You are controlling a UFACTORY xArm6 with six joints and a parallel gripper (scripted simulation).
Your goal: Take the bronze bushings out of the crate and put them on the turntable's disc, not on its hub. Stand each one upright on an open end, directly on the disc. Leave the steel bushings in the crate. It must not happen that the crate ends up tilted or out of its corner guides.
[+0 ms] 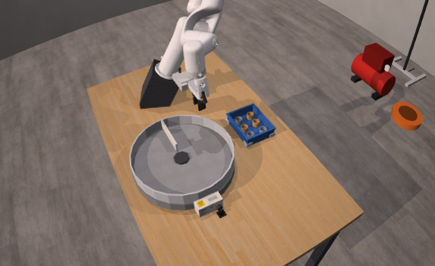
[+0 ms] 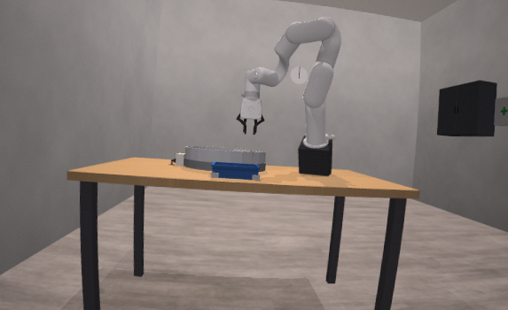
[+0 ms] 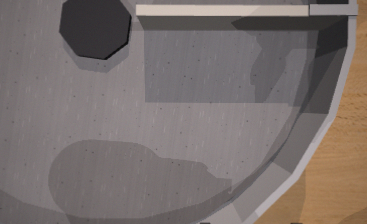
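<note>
Now: the blue crate 4 cm ahead of my hand, 22 cm to the left of it and 18 cm below it. From my hand the other things lie so: grey turntable disc (13 cm ahead, 13 cm to the right, 15 cm below).
</note>
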